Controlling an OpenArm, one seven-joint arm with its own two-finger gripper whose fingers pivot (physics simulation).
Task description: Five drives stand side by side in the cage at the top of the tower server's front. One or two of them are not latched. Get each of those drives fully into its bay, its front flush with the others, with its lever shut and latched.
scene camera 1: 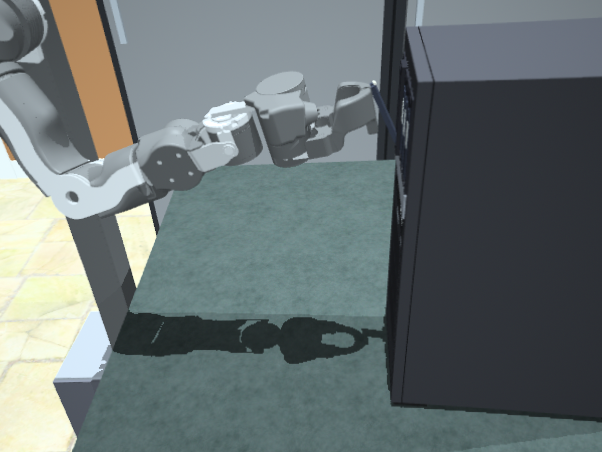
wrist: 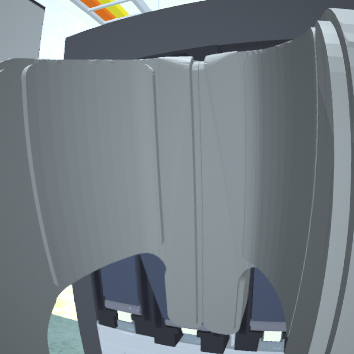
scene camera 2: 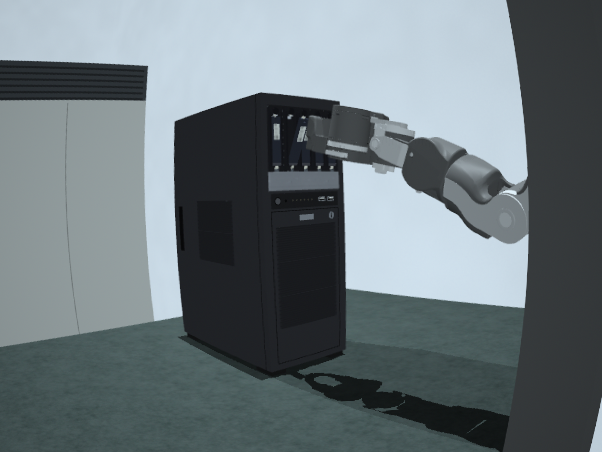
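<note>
The tower server [scene camera 1: 500,225] [scene camera 2: 220,165] stands with its drive cage at the top of its front. In the second bay from the left, the drive's dark blue lever [scene camera 1: 384,111] [scene camera 2: 300,137] [wrist: 152,282] is swung out, its top away from the cage; the fingers hide most of it in the wrist view. The leftmost drive [scene camera 2: 276,147] [wrist: 119,289] has its lever upright against its front. The third drive [wrist: 269,301] shows its lower end; the gripper hides much of the drives to the right. My gripper [scene camera 1: 374,116] [scene camera 2: 311,135] [wrist: 217,198] is shut and empty, its fingertips at the lever's outer side, apparently touching it.
A silver strip [scene camera 2: 303,181] [wrist: 125,342] runs below the cage, above the server's button panel [scene camera 2: 300,200]. The server stands on a green table [scene camera 1: 280,240] [scene camera 2: 100,390]. A dark post [scene camera 2: 555,225] stands at the right of the second scene view.
</note>
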